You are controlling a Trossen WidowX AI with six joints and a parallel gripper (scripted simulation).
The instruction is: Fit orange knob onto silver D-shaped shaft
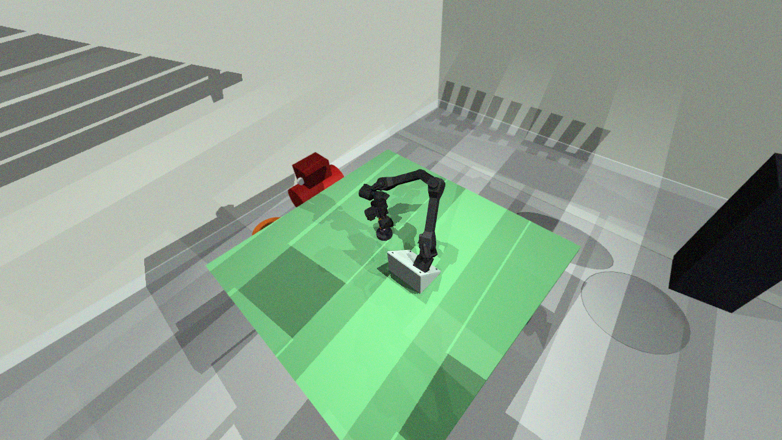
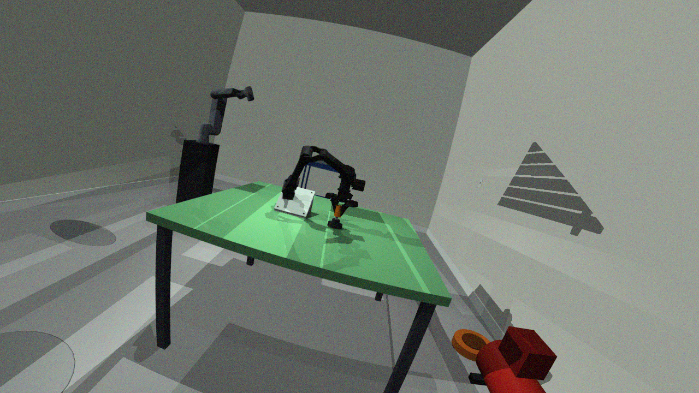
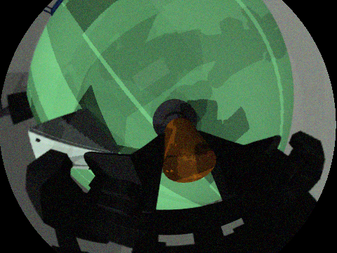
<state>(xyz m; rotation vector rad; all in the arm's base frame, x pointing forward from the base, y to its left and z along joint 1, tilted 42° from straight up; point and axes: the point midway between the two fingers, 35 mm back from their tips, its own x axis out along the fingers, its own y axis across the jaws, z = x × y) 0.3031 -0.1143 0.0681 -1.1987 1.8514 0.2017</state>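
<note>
The orange knob lies 30 mm above my gripper tip. The rest, counted from my gripper tip: dark round pedestal 40 mm below.
</note>
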